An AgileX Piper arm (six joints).
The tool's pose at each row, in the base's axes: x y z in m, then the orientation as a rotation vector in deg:
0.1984, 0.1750, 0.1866, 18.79, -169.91, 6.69
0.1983, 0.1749, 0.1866, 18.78, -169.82, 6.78
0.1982, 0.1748, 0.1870, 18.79, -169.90, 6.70
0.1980, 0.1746, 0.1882, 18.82, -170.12, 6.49
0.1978, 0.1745, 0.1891, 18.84, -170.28, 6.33
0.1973, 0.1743, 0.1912, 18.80, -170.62, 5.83
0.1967, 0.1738, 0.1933, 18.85, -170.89, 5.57
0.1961, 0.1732, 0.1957, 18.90, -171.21, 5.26
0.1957, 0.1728, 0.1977, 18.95, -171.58, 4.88
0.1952, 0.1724, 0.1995, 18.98, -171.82, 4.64
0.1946, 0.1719, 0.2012, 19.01, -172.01, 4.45
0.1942, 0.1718, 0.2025, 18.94, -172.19, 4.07
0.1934, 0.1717, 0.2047, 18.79, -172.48, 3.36
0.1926, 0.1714, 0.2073, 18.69, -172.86, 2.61
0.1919, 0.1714, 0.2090, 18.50, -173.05, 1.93
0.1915, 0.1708, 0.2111, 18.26, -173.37, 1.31
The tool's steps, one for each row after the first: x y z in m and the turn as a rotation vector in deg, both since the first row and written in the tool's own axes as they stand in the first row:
0.0001, -0.0001, 0.0000, 0.05, 0.09, 0.00
0.0003, -0.0002, -0.0003, 0.01, 0.01, 0.00
0.0007, -0.0004, -0.0015, -0.11, -0.22, -0.01
0.0011, -0.0005, -0.0023, -0.21, -0.39, -0.01
0.0020, -0.0007, -0.0043, -0.51, -0.74, 0.03
0.0030, -0.0012, -0.0062, -0.66, -1.02, 0.01
0.0041, -0.0018, -0.0085, -0.84, -1.35, -0.01
0.0049, -0.0022, -0.0103, -1.05, -1.74, -0.02
0.0057, -0.0026, -0.0120, -1.19, -2.00, -0.02
0.0067, -0.0030, -0.0135, -1.30, -2.20, -0.03
0.0073, -0.0031, -0.0147, -1.53, -2.38, 0.01
0.0085, -0.0032, -0.0168, -1.98, -2.69, 0.11
0.0097, -0.0035, -0.0192, -2.45, -3.09, 0.17
0.0107, -0.0034, -0.0208, -2.89, -3.30, 0.28
0.0115, -0.0040, -0.0227, -3.27, -3.62, 0.44

